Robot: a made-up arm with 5 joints. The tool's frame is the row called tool. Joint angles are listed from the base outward. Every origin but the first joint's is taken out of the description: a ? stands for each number. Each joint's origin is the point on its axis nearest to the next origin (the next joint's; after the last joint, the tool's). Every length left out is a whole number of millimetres.
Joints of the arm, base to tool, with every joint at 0 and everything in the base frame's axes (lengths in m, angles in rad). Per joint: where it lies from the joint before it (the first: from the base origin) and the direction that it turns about. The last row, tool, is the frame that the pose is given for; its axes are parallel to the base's.
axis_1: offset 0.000 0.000 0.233 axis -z
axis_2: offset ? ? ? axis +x
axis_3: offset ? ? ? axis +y
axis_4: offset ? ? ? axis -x
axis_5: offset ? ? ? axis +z
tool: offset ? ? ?
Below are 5 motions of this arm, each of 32 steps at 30 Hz.
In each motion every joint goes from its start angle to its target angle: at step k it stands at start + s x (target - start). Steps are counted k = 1, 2, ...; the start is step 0. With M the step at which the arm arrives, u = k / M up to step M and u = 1 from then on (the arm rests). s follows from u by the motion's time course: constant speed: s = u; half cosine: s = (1 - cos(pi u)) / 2; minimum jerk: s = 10 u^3 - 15 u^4 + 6 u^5.
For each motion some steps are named. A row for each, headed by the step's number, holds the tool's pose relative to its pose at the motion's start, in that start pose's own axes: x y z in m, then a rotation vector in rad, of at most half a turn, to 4 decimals.
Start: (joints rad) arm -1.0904 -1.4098 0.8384 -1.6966 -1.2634
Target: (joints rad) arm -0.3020 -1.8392 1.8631 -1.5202 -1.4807
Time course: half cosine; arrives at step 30
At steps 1, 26, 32:
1: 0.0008 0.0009 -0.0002 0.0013 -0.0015 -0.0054
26: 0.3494 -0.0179 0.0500 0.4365 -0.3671 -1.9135
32: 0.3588 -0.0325 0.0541 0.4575 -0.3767 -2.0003

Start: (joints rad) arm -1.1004 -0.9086 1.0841 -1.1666 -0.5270
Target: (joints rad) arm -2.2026 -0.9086 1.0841 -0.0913 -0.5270
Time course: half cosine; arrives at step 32
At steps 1, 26, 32:
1: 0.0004 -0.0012 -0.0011 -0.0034 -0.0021 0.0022
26: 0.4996 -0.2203 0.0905 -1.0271 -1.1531 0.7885
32: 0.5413 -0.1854 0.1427 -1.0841 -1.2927 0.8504

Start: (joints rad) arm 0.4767 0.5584 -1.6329 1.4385 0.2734
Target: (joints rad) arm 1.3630 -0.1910 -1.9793 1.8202 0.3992
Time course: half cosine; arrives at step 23
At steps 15, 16, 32:
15: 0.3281 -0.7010 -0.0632 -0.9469 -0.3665 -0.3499
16: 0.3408 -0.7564 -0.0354 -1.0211 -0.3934 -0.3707
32: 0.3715 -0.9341 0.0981 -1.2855 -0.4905 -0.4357

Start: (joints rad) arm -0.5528 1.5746 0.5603 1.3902 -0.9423
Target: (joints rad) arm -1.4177 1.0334 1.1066 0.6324 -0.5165
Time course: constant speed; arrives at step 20
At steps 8, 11, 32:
8: -0.1239 -0.2747 0.0619 -0.1478 0.2650 0.6657
11: -0.1262 -0.3915 0.1089 -0.2281 0.3831 0.8884
32: 0.0063 -0.6736 0.3173 -0.5627 0.7782 1.4207

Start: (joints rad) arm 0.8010 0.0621 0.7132 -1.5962 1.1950
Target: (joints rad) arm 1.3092 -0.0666 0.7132 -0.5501 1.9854
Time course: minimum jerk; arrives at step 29
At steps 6, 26, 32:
6: -0.0272 -0.0093 -0.0315 -0.0455 0.0381 0.0517
26: -0.4583 -0.2969 -0.2837 -0.4085 0.7961 0.5060
32: -0.4628 -0.2997 -0.2840 -0.4083 0.8048 0.5075

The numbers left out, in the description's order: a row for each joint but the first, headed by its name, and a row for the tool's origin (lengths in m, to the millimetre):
axis_2: -0.044 -0.093 0.000
axis_3: 0.000 -0.129 -0.064
axis_4: -0.155 0.000 -0.058
axis_5: 0.000 0.325 -0.401
tool: 0.113 0.106 0.000

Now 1 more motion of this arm.
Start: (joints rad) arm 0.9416 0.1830 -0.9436 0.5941 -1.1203
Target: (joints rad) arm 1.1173 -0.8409 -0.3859 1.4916 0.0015
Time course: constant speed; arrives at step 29
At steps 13, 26, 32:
13: 0.3325 -0.1716 -0.0955 -0.4892 -0.6216 0.8593
26: 0.7730 -0.2378 0.0997 -1.3458 -1.1313 1.4974
32: 0.8602 -0.2233 0.1953 -1.6034 -1.2230 1.5809

